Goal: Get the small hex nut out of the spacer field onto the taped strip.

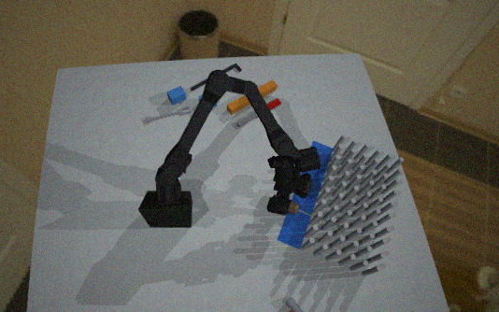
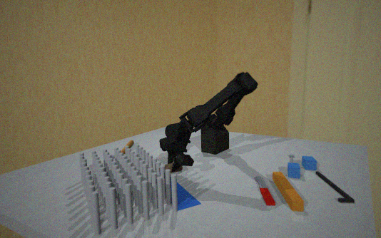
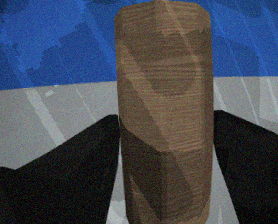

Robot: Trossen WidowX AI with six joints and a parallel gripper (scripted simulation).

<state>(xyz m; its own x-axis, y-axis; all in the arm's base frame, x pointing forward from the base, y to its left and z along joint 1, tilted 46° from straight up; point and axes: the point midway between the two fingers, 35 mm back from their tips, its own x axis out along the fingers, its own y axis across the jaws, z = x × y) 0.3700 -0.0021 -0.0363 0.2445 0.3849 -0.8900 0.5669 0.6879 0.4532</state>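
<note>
Now: gripper tip 100 mm short of the blue taped strip, 40 mm to the right of it and 20 mm above it. Also, from my gripper tip: red-handled tool 10 mm behind, 380 mm to the left, 10 mm below; then grey wrench 350 mm behind, 420 mm to the left, 10 mm below; then orange bar 20 mm behind, 450 mm to the left.
</note>
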